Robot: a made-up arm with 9 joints.
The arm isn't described. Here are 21 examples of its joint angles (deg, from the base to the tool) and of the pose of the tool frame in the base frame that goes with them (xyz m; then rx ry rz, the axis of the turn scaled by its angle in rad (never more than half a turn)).
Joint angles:
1: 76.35 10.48 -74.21 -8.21 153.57 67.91 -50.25 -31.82 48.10
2: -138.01 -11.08 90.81 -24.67 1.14 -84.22 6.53 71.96 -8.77
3: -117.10 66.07 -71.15 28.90 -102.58 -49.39 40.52 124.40 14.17
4: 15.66 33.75 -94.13 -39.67 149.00 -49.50 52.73 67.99 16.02
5: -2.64 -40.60 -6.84 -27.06 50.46 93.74 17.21 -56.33 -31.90
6: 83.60 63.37 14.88 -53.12 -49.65 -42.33 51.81 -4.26 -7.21
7: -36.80 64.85 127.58 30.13 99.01 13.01 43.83 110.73 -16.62
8: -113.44 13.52 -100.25 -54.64 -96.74 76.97 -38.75 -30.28 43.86
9: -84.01 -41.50 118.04 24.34 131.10 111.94 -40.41 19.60 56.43
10: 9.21 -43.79 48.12 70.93 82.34 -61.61 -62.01 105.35 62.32
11: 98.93 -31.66 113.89 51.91 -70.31 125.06 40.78 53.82 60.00
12: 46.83 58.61 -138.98 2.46 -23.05 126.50 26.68 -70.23 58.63
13: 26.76 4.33 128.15 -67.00 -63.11 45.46 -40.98 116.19 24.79
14: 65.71 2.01 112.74 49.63 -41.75 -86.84 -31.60 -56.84 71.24
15: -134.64 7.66 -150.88 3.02 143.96 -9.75 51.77 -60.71 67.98
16: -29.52 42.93 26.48 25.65 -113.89 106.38 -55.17 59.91 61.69
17: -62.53 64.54 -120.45 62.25 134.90 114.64 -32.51 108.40 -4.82
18: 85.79 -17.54 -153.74 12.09 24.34 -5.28 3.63 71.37 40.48
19: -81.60 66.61 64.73 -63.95 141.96 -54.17 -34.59 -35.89 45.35
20: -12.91 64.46 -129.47 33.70 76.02 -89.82 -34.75 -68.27 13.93
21: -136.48 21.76 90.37 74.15 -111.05 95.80 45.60 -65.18 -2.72
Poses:
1: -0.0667 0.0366 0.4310 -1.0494 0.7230 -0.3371
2: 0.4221 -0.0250 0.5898 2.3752 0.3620 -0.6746
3: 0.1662 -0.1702 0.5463 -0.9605 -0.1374 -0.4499
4: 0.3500 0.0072 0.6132 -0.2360 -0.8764 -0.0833
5: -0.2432 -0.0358 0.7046 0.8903 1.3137 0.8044
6: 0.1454 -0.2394 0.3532 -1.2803 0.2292 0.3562
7: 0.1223 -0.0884 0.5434 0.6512 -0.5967 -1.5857
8: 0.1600 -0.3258 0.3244 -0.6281 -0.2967 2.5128
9: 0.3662 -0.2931 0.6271 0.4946 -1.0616 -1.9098
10: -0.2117 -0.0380 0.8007 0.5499 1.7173 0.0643
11: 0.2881 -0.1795 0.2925 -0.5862 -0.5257 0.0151
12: 0.3187 -0.3761 0.4737 -1.3570 -1.0217 -1.7312
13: 0.0447 -0.1457 0.5389 -0.2303 -0.3167 -2.9410
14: -0.0750 -0.4753 0.8396 2.6263 0.3883 0.6035
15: 0.0150 -0.3932 0.5344 -1.4607 0.1460 1.7349
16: 0.2798 -0.1798 0.6236 -2.2374 -1.0067 1.0761
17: -0.0027 0.0077 0.5801 0.8220 1.1944 0.3614
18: 0.3652 0.0433 0.7928 1.6059 -0.3789 -0.5207
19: -0.1145 -0.2491 0.9466 1.8831 0.9329 0.8882
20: -0.0823 -0.4096 0.8189 -2.6184 0.0133 -0.0291
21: 0.2224 -0.1352 0.1824 -0.3572 0.0312 -1.2980
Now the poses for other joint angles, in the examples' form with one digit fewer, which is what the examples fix.
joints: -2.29 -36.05 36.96 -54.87 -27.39 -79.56 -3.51 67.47 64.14
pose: -0.074 0.135 0.377 0.414 -1.764 2.333
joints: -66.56 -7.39 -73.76 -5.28 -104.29 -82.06 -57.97 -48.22 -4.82
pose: 0.038 0.363 0.510 1.163 -0.905 0.649
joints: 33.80 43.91 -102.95 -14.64 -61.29 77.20 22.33 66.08 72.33
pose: 0.237 0.203 0.759 0.966 -1.776 0.144
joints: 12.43 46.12 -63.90 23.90 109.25 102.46 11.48 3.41 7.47
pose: -0.055 -0.150 0.390 -0.848 0.647 0.183
